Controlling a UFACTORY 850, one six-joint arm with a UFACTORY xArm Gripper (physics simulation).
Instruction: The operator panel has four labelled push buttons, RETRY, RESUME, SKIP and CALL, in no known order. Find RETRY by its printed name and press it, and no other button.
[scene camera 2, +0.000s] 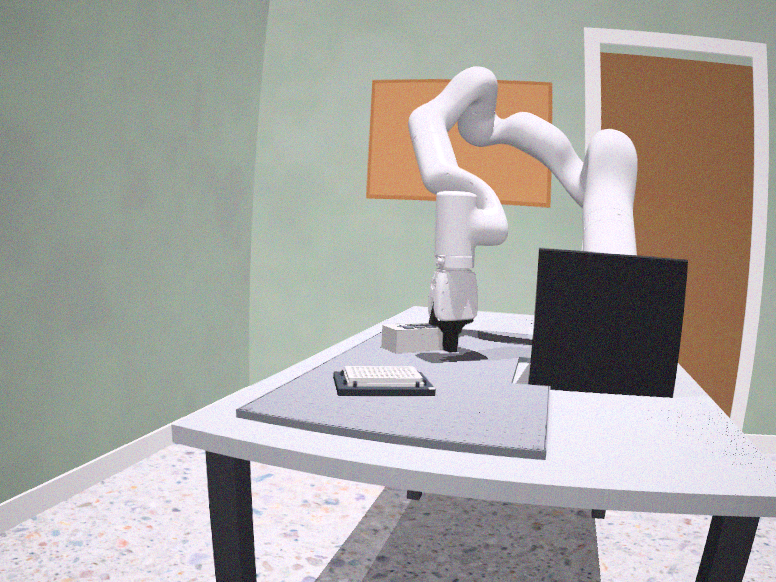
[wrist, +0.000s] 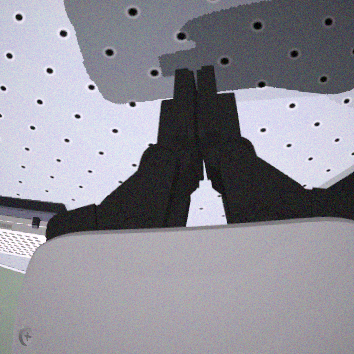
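The operator panel is a pale box on the perforated board, towards the back in the scene view. Its labels and buttons cannot be read there, and the panel does not show in the wrist view. My gripper is shut, with its fingertips together and nothing between them. It points down, low over the board, and in the scene view it covers the right end of the panel. In the wrist view, shadowed board shows beyond the fingertips.
A white perforated block sits in a dark tray, nearer the scene camera than the panel. A large black upright screen stands at the right. A dark curved object lies behind the gripper on the right.
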